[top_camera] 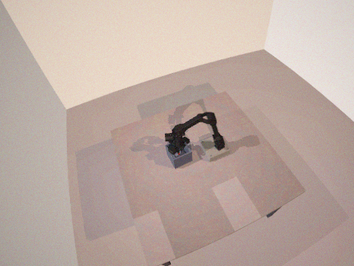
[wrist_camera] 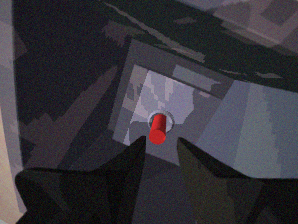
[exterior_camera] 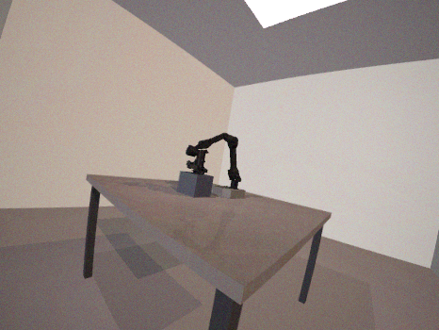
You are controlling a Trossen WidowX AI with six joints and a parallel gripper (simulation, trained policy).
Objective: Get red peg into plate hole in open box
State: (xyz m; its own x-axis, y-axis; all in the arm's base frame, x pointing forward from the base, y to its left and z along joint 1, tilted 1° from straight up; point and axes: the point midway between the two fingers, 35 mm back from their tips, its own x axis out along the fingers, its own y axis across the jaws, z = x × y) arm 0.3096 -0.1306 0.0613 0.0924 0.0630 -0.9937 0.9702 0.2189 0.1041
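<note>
The red peg lies 4 cm below my gripper tip.
</note>
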